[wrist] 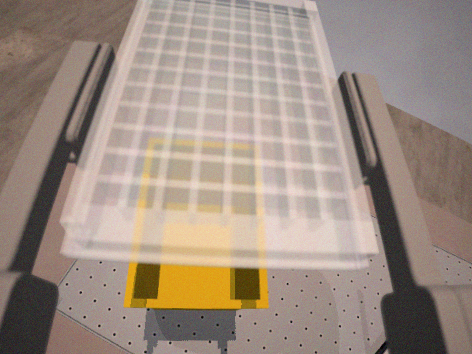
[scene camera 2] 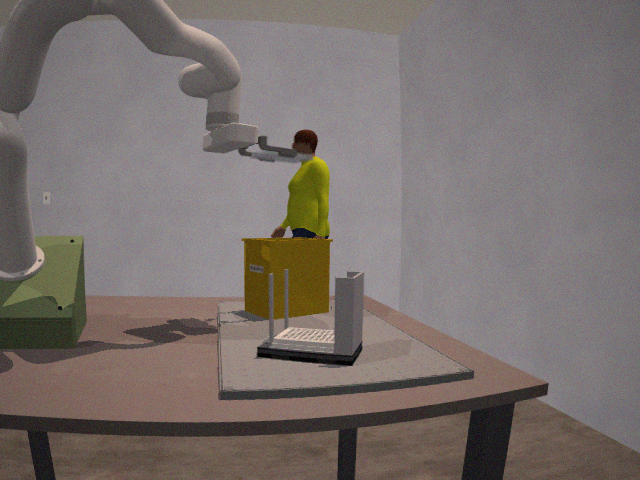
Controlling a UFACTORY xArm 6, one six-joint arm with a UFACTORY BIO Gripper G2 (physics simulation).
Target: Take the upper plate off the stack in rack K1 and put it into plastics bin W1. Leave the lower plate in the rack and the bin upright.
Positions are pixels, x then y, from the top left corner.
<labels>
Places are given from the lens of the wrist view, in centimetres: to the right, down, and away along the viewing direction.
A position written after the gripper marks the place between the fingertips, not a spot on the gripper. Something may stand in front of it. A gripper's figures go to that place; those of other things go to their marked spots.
gripper [wrist: 229, 72]: 0, -4, 11
yellow bin W1 [wrist: 160, 287]: -11, 16, 41
</labels>
